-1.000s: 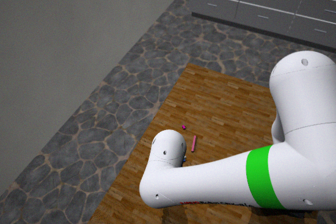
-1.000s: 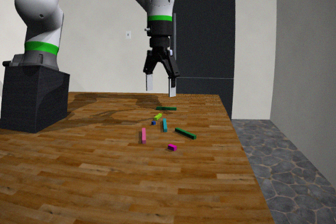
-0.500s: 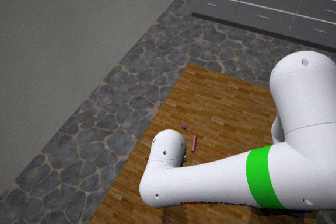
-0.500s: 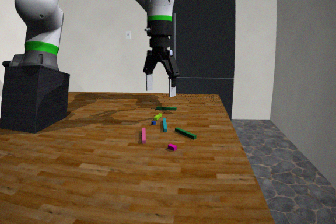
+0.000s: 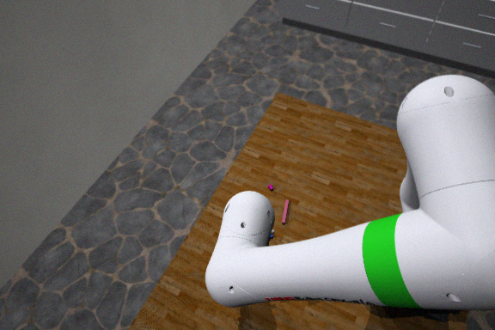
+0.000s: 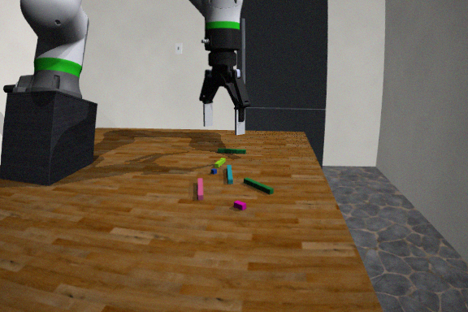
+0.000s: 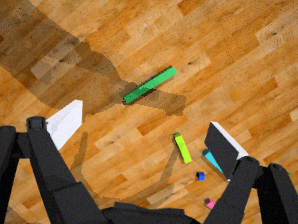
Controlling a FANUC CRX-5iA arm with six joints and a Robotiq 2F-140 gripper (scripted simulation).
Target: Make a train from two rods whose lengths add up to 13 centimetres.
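The lime rod is 10 mm ahead of my hand, 90 mm to the right of it and 70 mm below it. From my hand the other things lie so: small blue rod 10 mm ahead, 160 mm to the right, 70 mm below; then pink rod 10 mm ahead, 260 mm to the right, 70 mm below; then turquoise rod 50 mm ahead, 170 mm to the right, 70 mm below.
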